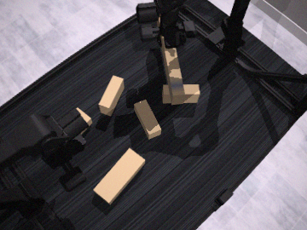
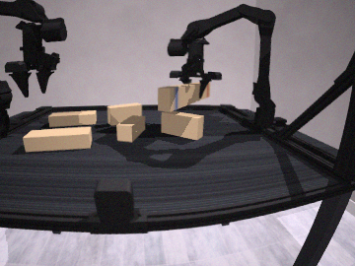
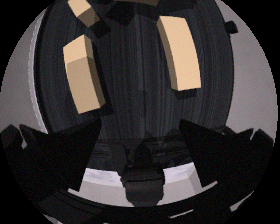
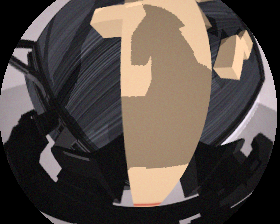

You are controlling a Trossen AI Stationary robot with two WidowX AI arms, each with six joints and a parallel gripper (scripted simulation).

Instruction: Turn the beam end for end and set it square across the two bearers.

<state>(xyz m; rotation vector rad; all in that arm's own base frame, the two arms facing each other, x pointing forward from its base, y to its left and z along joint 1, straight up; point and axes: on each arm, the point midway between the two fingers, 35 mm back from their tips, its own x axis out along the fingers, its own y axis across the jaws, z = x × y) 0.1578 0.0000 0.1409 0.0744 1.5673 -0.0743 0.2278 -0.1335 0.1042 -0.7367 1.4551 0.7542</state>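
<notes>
Now: right hand 4 cm past the beam, 3 cm to the right of it and 1 cm above it.
</notes>
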